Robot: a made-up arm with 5 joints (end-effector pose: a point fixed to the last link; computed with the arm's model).
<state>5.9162 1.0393 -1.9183 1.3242 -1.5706</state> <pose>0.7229 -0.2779 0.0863 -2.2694 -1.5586 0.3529</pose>
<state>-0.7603 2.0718 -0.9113 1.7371 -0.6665</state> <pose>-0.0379 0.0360 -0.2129 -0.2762 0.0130 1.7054</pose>
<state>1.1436 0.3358 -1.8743 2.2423 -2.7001</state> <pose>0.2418 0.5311 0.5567 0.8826 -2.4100 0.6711</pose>
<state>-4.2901 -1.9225 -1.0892 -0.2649 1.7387</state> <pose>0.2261 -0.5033 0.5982 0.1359 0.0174 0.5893</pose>
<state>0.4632 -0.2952 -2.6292 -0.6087 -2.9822</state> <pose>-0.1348 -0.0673 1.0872 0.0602 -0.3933 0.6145</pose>
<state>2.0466 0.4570 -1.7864 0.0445 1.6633</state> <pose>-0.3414 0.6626 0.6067 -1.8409 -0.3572 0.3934</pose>
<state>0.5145 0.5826 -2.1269 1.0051 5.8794</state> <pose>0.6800 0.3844 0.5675 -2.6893 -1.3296 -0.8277</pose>
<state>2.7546 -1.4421 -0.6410 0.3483 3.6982</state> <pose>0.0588 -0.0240 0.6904 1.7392 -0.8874 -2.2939</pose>
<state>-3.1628 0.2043 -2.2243 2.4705 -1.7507</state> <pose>-0.4854 0.0103 0.7473 -2.1413 1.8259 -0.4994</pose>
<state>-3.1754 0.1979 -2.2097 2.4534 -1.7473</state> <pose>-0.4856 0.0164 0.7462 -2.1330 1.8485 -0.4925</pose>
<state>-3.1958 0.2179 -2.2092 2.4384 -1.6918</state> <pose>-0.4973 0.0270 0.7366 -2.0547 1.9218 -0.4901</pose>
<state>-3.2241 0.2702 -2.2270 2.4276 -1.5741</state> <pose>-0.5221 0.0432 0.7159 -1.8876 2.0433 -0.4916</pose>
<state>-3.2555 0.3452 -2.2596 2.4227 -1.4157</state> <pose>-0.5540 0.0634 0.6863 -1.6559 2.1741 -0.4915</pose>
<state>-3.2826 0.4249 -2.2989 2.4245 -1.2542</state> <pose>-0.5844 0.0830 0.6538 -1.4149 2.2740 -0.4859</pose>
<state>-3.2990 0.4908 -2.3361 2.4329 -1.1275</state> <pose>-0.6069 0.0963 0.6265 -1.2266 2.3273 -0.4769</pose>
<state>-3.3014 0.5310 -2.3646 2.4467 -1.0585</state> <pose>-0.6193 0.0998 0.6111 -1.1290 2.3411 -0.4707</pose>
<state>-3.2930 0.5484 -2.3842 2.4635 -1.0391</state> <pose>-0.6237 0.0952 0.6067 -1.1088 2.3320 -0.4699</pose>
